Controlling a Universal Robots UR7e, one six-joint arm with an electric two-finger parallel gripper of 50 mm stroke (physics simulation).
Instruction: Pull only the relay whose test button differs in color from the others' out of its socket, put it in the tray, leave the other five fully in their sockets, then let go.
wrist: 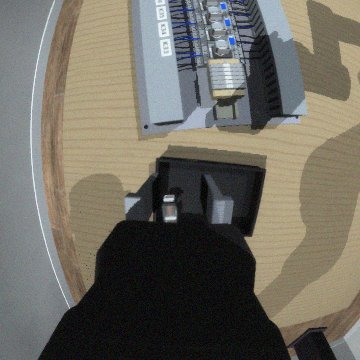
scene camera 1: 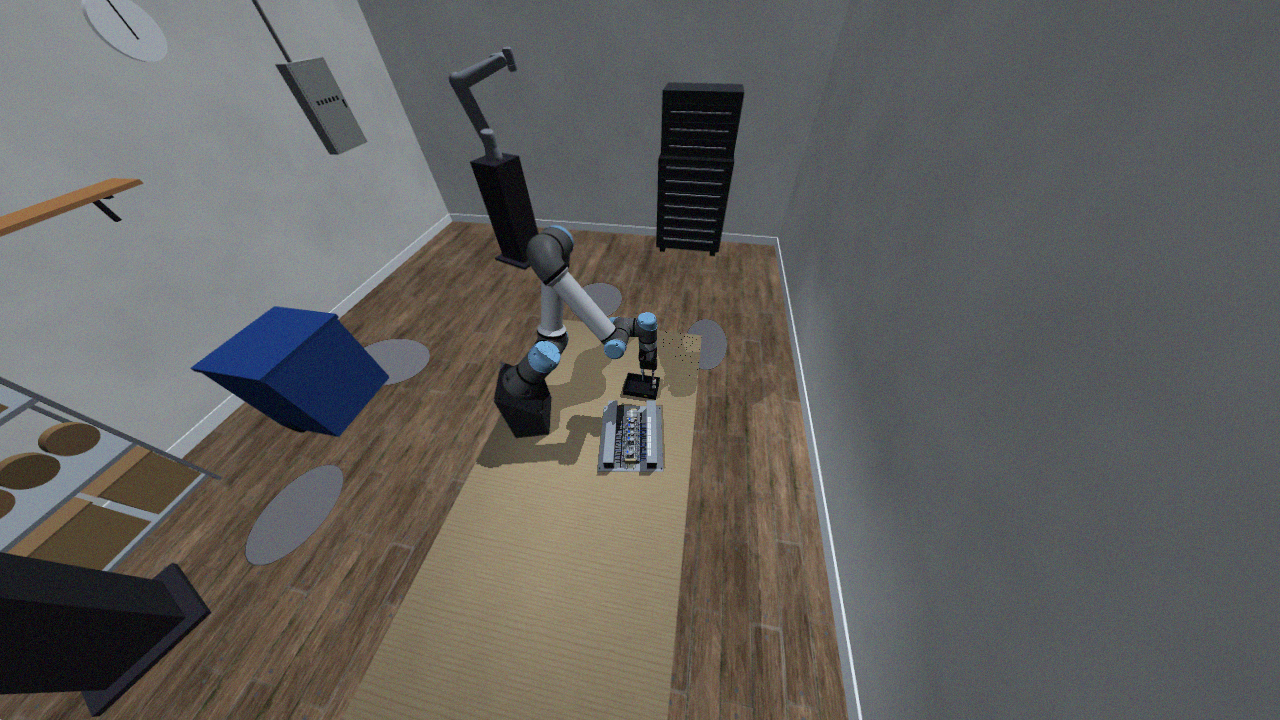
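Pixels of known places: gripper, fingertip midpoint: [wrist: 180, 185] [scene camera 1: 648, 379]; arm's base, origin of the base link: [scene camera 1: 520, 383].
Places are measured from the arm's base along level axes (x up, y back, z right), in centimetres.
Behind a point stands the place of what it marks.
My gripper [scene camera 1: 648, 376] @(x -8.9, y -43.0, z -33.4 cm) [wrist: 180, 185] @(x -8.9, y -43.0, z -33.4 cm) is open above the black tray [scene camera 1: 639, 394] @(x -20.7, y -39.3, z -31.7 cm) [wrist: 258, 202] @(x -19.1, y -30.3, z -34.1 cm), its fingers apart with nothing between them. A small relay [wrist: 170, 209] @(x -19.6, y -42.4, z -40.4 cm) with a clear housing and a copper-coloured part lies in the tray's left part in the wrist view, below the gap between the fingers. It seems to lie on its side; its test button does not show. Relays with blue test buttons, three of them clear in the wrist view [wrist: 221, 46] @(x -15.8, y -44.4, z -16.5 cm) [wrist: 217, 28] @(x -15.9, y -45.8, z -13.9 cm) [wrist: 214, 10] @(x -15.9, y -47.2, z -11.0 cm), sit in the socket row. The row's far end is cut off there.
The grey panel with its wiring ducts [scene camera 1: 609, 434] [wrist: 162, 85] stands beside the tray. A terminal block [wrist: 226, 77] @(x -18.0, y -42.2, z -19.7 cm) is at the row's near end. A blue box [scene camera 1: 295, 367], a black cabinet [scene camera 1: 698, 170] and a second arm's pedestal [scene camera 1: 505, 205] are farther off.
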